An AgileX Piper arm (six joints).
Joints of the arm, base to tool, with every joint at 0 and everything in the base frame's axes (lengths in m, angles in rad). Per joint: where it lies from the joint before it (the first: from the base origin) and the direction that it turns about. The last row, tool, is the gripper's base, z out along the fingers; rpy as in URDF.
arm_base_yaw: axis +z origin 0 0 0.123
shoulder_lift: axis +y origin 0 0 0
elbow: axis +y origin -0.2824 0 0.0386
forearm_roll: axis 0.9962 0 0.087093 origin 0.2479 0 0.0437
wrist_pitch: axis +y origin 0 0 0
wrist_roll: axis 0.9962 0 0.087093 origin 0.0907 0 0.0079
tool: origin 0 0 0 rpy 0 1.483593 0
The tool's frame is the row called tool.
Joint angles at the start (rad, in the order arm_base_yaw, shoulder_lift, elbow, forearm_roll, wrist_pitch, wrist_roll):
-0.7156 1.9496 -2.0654 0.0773 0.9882 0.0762
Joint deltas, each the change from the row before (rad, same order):
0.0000 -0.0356 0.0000 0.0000 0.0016 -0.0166
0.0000 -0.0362 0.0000 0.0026 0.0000 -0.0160
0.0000 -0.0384 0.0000 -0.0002 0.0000 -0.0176
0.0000 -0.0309 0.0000 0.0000 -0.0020 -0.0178
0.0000 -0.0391 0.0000 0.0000 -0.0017 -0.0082
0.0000 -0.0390 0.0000 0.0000 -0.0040 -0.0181
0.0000 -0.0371 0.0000 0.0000 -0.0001 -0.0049
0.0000 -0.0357 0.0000 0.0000 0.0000 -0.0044
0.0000 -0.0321 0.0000 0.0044 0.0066 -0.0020
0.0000 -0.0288 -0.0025 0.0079 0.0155 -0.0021
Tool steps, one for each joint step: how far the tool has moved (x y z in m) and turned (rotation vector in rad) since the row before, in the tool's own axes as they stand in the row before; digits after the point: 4 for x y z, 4 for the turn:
-0.0042 0.0017 -0.0177 -0.0038 -0.0337 -0.0189
-0.0044 0.0018 -0.0180 -0.0056 -0.0358 -0.0169
-0.0047 0.0017 -0.0191 -0.0028 -0.0382 -0.0203
-0.0040 0.0013 -0.0154 -0.0019 -0.0328 -0.0199
-0.0050 0.0016 -0.0195 -0.0019 -0.0407 -0.0108
-0.0052 0.0015 -0.0194 -0.0013 -0.0429 -0.0207
-0.0048 0.0013 -0.0184 -0.0009 -0.0371 -0.0074
-0.0046 0.0013 -0.0177 -0.0007 -0.0356 -0.0068
-0.0036 0.0015 -0.0159 -0.0044 -0.0255 -0.0018
-0.0028 0.0018 -0.0148 -0.0076 -0.0159 -0.0001

